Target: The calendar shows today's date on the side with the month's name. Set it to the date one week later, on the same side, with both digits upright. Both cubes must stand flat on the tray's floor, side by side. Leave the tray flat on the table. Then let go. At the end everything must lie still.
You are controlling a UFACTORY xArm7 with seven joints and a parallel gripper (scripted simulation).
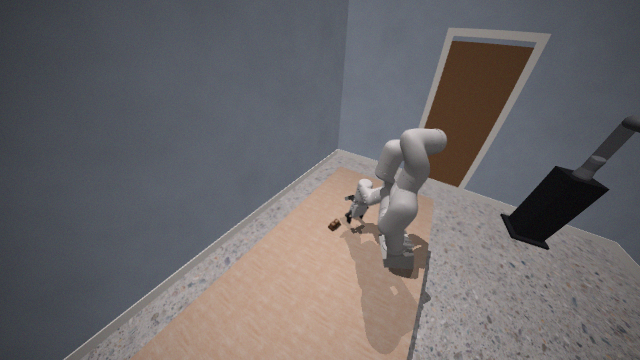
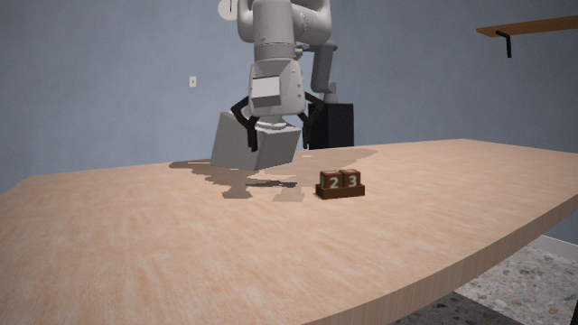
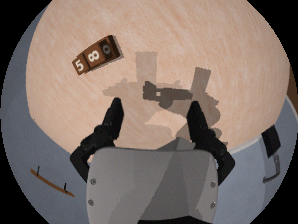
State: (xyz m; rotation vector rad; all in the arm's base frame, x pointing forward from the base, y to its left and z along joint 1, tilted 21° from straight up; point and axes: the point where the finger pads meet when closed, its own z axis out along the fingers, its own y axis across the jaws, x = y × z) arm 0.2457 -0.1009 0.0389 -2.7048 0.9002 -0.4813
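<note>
Now: hand 10 cm short of the cube, 5 cm above it and 4 cm to the right of it. The rest, counted from my hand: brown wooden tray (11 cm ahead, 7 cm below, 5 cm to the left).
</note>
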